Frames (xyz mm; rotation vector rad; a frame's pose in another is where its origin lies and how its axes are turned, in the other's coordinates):
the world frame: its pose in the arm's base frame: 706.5 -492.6 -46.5 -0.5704 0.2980 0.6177
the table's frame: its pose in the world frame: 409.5 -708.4 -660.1 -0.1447 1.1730 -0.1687
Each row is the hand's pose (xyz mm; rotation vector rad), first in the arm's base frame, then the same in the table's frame.
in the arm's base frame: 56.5 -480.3 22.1 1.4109 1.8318 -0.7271
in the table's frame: -1176.4 881.3 -590.2 1.8248 0.9861 1.1316
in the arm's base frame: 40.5 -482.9 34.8 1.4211 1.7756 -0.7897
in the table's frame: -1190.7 881.7 -605.0 1.8881 0.9760 1.0784
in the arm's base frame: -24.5 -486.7 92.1 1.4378 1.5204 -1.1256
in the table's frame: -1256.7 883.6 -661.2 2.1678 0.9746 0.7692
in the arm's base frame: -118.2 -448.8 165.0 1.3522 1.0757 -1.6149
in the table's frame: -1365.4 916.4 -712.6 2.5025 0.9416 0.1754
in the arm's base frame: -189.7 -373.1 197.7 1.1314 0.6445 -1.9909
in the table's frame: -1453.0 981.3 -718.5 2.6377 0.8620 -0.4641
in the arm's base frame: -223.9 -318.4 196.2 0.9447 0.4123 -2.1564
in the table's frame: -1490.2 1032.9 -707.5 2.6177 0.7967 -0.8361
